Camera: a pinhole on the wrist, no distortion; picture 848 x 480 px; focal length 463.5 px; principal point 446.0 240.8 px. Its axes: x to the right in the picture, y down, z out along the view. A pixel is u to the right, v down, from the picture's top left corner.
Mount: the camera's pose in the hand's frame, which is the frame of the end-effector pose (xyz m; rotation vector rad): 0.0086 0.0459 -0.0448 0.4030 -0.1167 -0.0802
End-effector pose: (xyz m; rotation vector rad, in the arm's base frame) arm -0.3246 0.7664 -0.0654 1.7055 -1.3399 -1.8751
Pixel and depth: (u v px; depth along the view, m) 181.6 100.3 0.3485
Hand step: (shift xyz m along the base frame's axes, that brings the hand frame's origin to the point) -0.0640 0.3543 0.0001
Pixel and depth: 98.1 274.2 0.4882
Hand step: -0.1993 0.5058 0.1619
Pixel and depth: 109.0 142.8 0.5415
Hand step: -0.1192 0.6132 0.0723
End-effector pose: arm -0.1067 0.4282 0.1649 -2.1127 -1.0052 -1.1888
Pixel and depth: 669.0 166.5 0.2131
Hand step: 0.0371 0.1806 0.0050
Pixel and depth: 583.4 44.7 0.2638
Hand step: -0.0388 0.2304 -0.0253
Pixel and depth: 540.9 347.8 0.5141
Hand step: 0.2117 0.3992 -0.1839
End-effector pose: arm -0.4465 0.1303 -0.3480 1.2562 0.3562 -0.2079
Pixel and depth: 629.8 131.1 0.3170
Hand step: 0.0608 -0.2605 -0.1132
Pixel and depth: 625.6 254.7 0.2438
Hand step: 0.0764 -0.1935 -0.0217
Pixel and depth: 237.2 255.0 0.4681
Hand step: -0.2209 -0.3913 0.1052
